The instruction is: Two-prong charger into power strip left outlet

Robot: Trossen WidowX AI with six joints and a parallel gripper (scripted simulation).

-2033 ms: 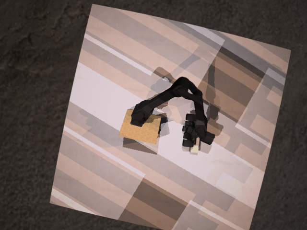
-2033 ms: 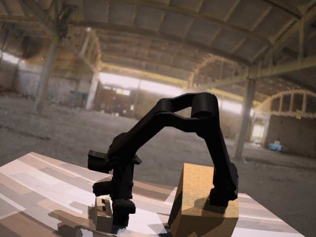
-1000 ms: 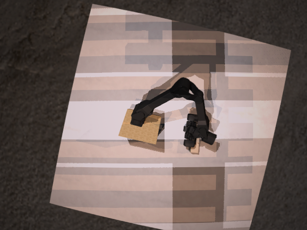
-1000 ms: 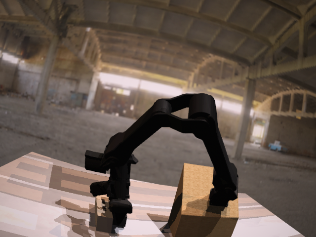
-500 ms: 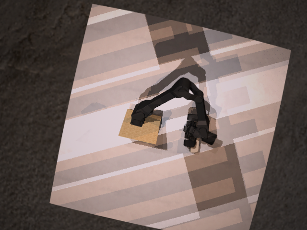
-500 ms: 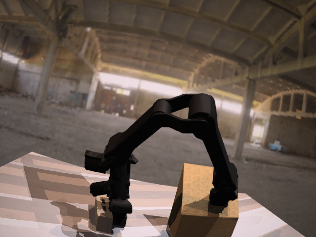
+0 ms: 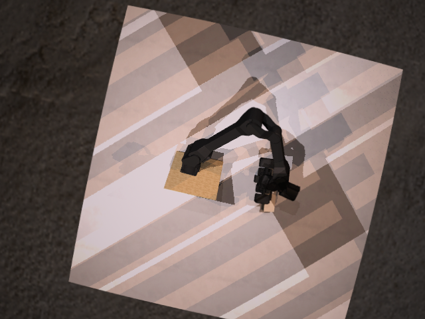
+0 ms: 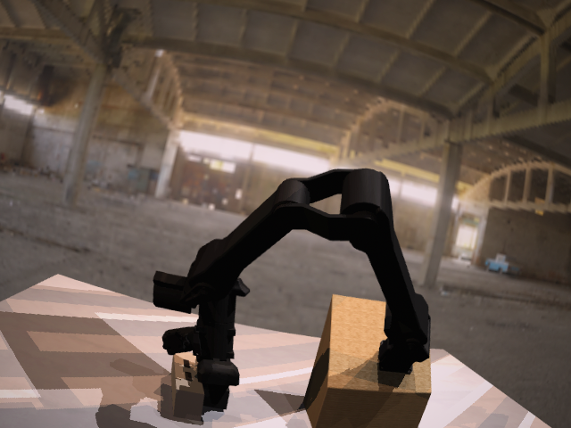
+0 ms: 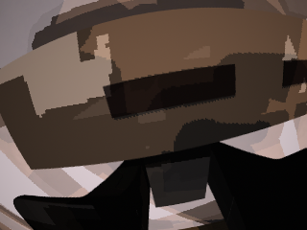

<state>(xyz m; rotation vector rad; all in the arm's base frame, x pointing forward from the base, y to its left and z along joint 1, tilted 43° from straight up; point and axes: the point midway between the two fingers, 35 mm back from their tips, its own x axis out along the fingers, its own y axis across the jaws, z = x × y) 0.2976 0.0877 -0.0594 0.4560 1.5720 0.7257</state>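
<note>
Right now the black charger is 2 cm ahead of my gripper tip and 1 cm above it.
</note>
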